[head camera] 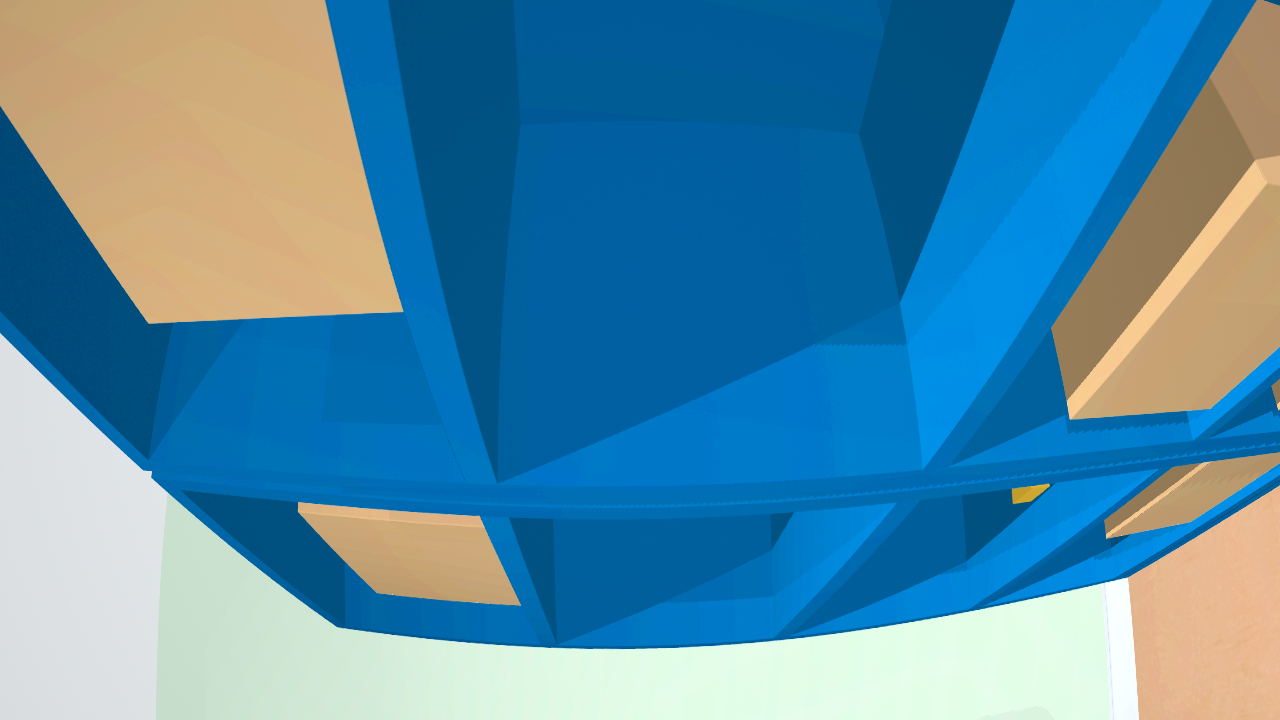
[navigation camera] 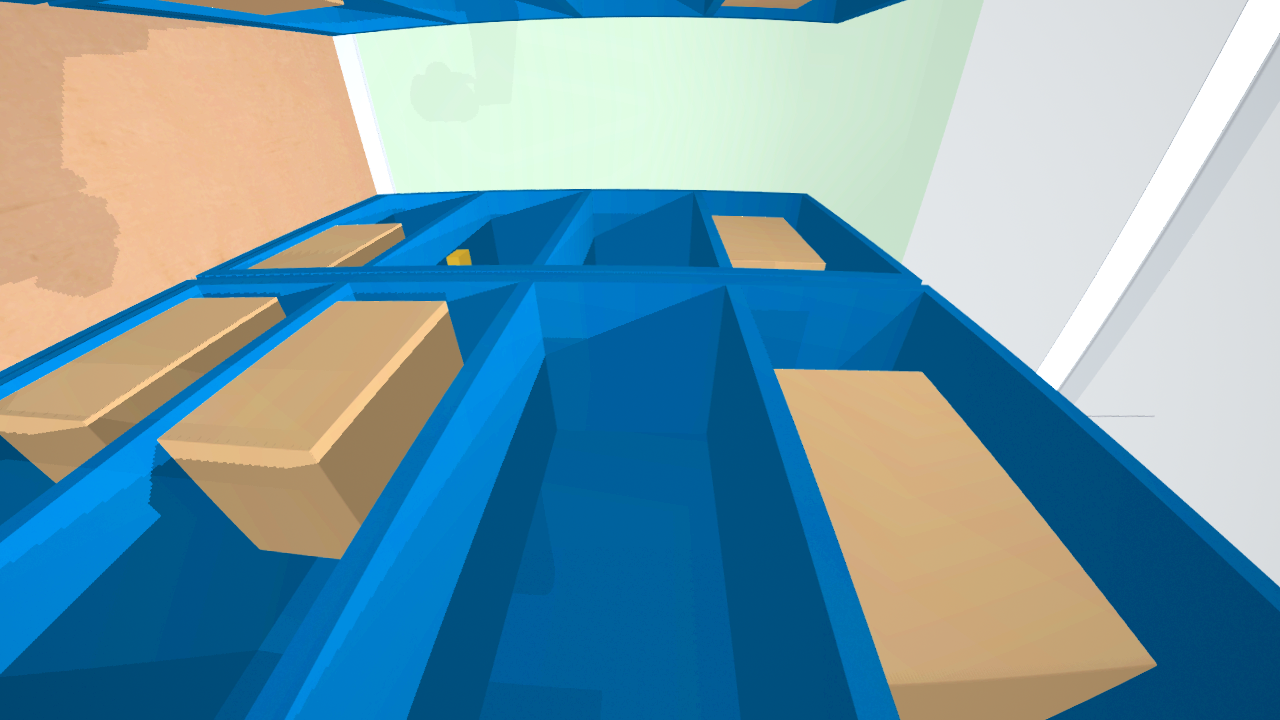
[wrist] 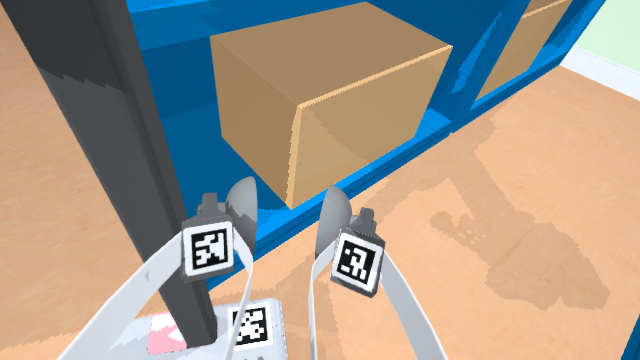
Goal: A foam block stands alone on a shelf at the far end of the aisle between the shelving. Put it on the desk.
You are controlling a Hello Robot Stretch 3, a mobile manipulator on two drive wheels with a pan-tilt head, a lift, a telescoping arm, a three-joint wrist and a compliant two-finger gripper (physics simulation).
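Frame: origin at the robot's base, x back, y up, z left, level; millimetres.
Where they show: gripper, between the fingertips: (wrist: 289, 207).
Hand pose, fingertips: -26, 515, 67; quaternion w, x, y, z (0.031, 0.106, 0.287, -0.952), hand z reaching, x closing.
Observation:
Things, the pixels of their top centre, and the offset from my fingertips, as dx, dy, dz. Level surfaces: height alone.
- small yellow block, centre of its top: (head camera: 1020, 481) (navigation camera: 465, 261) -1450, +64, +209
- large cardboard box, centre of its top: (wrist: 339, 40) -194, -169, +559
- Orange-brown floor, height of its surface: dy -515
The foam block is a small yellow block (head camera: 1029, 494) (navigation camera: 457, 258), partly hidden behind the shelving edge. It sits in a compartment of the farther blue shelf unit, the second from the floor, with no box visible beside it. My gripper (wrist: 289, 207) is open and empty in the wrist view. Its fingertips show in front of the near lower corner of a large cardboard box (wrist: 360, 110) in a low compartment, with a gap between them. The block does not show in the wrist view. The desk does not show in these views.
Blue shelving (head camera: 626, 503) (navigation camera: 626, 277) fills much of the head and navigation views, with several cardboard boxes in its compartments. Orange-brown floor (wrist: 540, 200) runs along the shelf base. A pale green wall (head camera: 626, 685) (navigation camera: 671, 107) stands beyond. Another shelf edge shows at the wrist view's lower right.

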